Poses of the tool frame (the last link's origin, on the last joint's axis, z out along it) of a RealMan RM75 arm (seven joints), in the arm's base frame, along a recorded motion.
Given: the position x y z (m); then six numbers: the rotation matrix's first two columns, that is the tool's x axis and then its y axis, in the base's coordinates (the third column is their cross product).
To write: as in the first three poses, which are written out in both.
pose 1, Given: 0.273, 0.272, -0.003, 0.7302, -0.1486, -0.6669, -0.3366, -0.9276, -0.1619
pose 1, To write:
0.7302, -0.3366, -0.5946, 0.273
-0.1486, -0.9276, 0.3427, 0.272
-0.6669, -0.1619, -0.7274, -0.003
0, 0, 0, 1

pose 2, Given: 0.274, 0.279, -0.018, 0.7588, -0.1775, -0.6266, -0.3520, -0.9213, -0.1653
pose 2, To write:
0.7588, -0.3520, -0.5479, 0.274
-0.1775, -0.9213, 0.3460, 0.279
-0.6266, -0.1653, -0.7616, -0.018
0, 0, 0, 1

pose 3, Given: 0.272, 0.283, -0.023, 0.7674, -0.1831, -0.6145, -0.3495, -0.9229, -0.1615
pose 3, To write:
0.7674, -0.3495, -0.5376, 0.272
-0.1831, -0.9229, 0.3387, 0.283
-0.6145, -0.1615, -0.7722, -0.023
0, 0, 0, 1

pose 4, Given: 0.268, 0.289, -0.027, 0.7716, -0.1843, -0.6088, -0.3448, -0.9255, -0.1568
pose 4, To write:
0.7716, -0.3448, -0.5345, 0.268
-0.1843, -0.9255, 0.3309, 0.289
-0.6088, -0.1568, -0.7777, -0.027
0, 0, 0, 1

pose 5, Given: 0.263, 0.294, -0.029, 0.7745, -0.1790, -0.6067, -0.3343, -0.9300, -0.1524
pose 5, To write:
0.7745, -0.3343, -0.5370, 0.263
-0.1790, -0.9300, 0.3209, 0.294
-0.6067, -0.1524, -0.7801, -0.029
0, 0, 0, 1

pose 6, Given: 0.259, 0.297, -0.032, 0.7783, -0.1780, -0.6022, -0.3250, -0.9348, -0.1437
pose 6, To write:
0.7783, -0.3250, -0.5374, 0.259
-0.1780, -0.9348, 0.3076, 0.297
-0.6022, -0.1437, -0.7854, -0.032
0, 0, 0, 1

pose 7, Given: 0.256, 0.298, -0.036, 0.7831, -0.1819, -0.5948, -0.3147, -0.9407, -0.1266
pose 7, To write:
0.7831, -0.3147, -0.5365, 0.256
-0.1819, -0.9407, 0.2863, 0.298
-0.5948, -0.1266, -0.7939, -0.036
0, 0, 0, 1

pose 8, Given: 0.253, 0.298, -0.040, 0.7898, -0.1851, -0.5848, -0.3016, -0.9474, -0.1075
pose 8, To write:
0.7898, -0.3016, -0.5341, 0.253
-0.1851, -0.9474, 0.2613, 0.298
-0.5848, -0.1075, -0.8041, -0.040
0, 0, 0, 1

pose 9, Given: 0.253, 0.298, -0.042, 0.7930, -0.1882, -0.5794, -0.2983, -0.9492, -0.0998
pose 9, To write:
0.7930, -0.2983, -0.5312, 0.253
-0.1882, -0.9492, 0.2520, 0.298
-0.5794, -0.0998, -0.8089, -0.042
0, 0, 0, 1

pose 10, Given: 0.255, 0.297, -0.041, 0.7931, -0.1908, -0.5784, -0.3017, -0.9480, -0.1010
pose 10, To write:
0.7931, -0.3017, -0.5291, 0.255
-0.1908, -0.9480, 0.2546, 0.297
-0.5784, -0.1010, -0.8094, -0.041
0, 0, 0, 1

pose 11, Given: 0.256, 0.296, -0.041, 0.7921, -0.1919, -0.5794, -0.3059, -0.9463, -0.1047
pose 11, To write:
0.7921, -0.3059, -0.5282, 0.256
-0.1919, -0.9463, 0.2602, 0.296
-0.5794, -0.1047, -0.8083, -0.041
0, 0, 0, 1

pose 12, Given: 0.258, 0.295, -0.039, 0.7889, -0.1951, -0.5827, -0.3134, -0.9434, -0.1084
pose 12, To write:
0.7889, -0.3134, -0.5286, 0.258
-0.1951, -0.9434, 0.2681, 0.295
-0.5827, -0.1084, -0.8054, -0.039
0, 0, 0, 1

